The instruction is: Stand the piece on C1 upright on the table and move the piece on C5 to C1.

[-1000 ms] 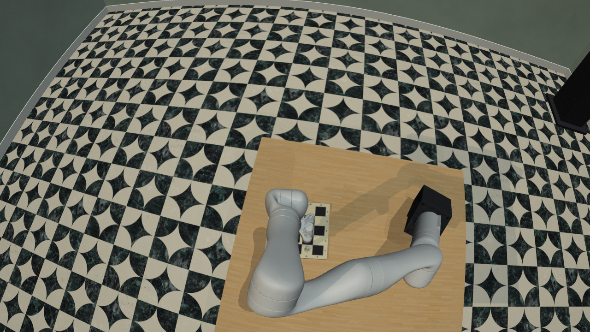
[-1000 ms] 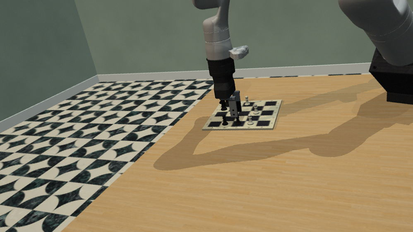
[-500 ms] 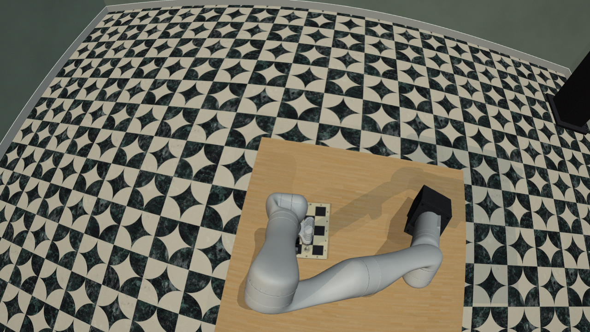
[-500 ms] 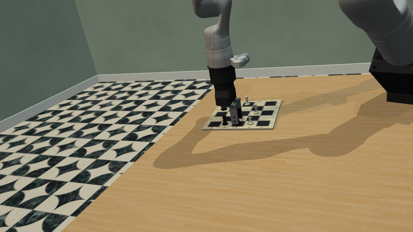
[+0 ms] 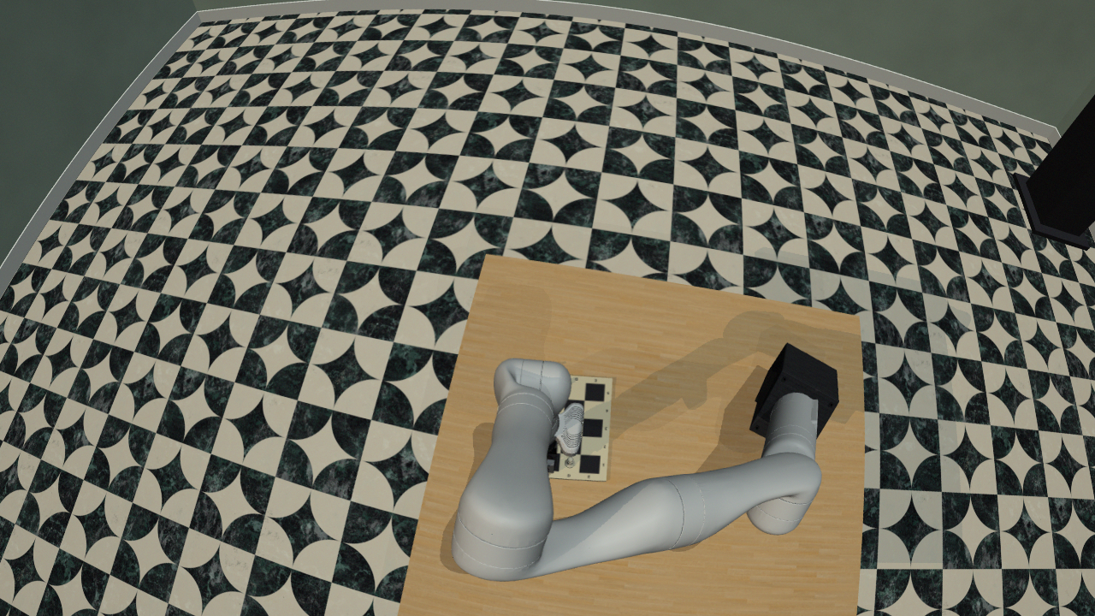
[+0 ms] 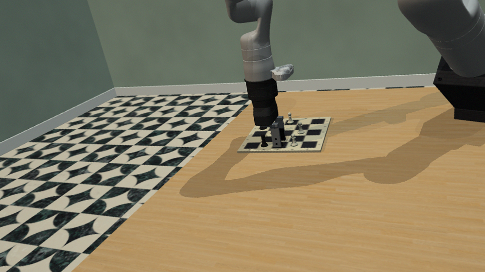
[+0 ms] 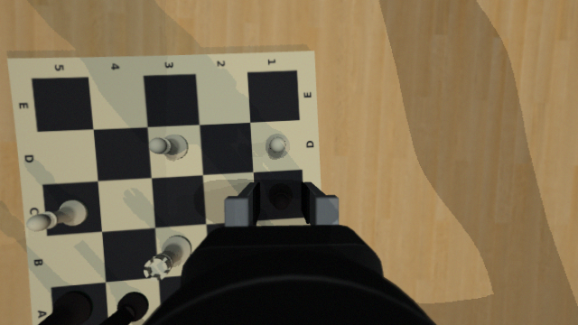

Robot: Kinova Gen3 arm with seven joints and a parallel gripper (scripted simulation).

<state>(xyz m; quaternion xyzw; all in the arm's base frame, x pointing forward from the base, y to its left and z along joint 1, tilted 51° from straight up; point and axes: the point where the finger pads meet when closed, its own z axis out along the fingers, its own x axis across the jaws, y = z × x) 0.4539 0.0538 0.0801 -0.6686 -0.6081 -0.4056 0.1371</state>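
The chessboard is 80 mm to the right of my hand, 30 mm below it and 10 mm ahead of it. The rest, counted from my hand: black knight (100 mm to the right, 90 mm ahead, 10 mm below); black king (150 mm to the right, 90 mm ahead, 10 mm above).
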